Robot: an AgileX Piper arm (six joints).
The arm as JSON. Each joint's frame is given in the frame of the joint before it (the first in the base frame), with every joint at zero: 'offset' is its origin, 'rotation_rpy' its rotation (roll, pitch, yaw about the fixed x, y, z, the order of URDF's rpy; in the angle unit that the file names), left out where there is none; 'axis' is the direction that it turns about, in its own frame. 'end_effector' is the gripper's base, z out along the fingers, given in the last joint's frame.
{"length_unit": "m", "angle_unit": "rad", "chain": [
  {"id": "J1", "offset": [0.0, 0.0, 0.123], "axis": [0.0, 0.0, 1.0]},
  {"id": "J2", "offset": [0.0, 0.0, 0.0], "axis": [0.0, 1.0, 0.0]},
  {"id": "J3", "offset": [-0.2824, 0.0, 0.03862], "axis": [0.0, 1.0, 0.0]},
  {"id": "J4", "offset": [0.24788, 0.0, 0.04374], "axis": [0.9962, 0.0, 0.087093]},
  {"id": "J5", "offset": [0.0, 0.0, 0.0], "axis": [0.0, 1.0, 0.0]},
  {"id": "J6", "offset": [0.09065, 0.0, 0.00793], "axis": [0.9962, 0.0, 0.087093]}
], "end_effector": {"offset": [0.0, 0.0, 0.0], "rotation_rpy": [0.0, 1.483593, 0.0]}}
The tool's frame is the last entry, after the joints.
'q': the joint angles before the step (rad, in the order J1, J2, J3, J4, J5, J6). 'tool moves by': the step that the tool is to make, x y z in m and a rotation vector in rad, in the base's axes. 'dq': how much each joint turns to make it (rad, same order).
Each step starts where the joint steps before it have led.
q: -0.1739 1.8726 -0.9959 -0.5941 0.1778 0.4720
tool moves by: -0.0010 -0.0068 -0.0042 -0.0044 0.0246 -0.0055
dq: -0.0189 0.0128 -0.0050 0.0440 0.0115 -0.0608
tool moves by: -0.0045 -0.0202 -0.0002 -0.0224 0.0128 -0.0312
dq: -0.0547 0.0025 -0.0039 -0.0149 0.0083 -0.0195
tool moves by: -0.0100 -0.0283 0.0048 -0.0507 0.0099 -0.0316
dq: -0.0779 -0.0139 0.0019 -0.0654 0.0082 -0.0037
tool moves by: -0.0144 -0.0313 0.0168 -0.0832 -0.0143 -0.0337
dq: -0.0877 -0.0445 0.0016 -0.1309 0.0067 0.0422
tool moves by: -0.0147 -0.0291 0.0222 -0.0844 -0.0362 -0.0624
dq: -0.0809 -0.0490 -0.0106 -0.1661 0.0122 0.1113
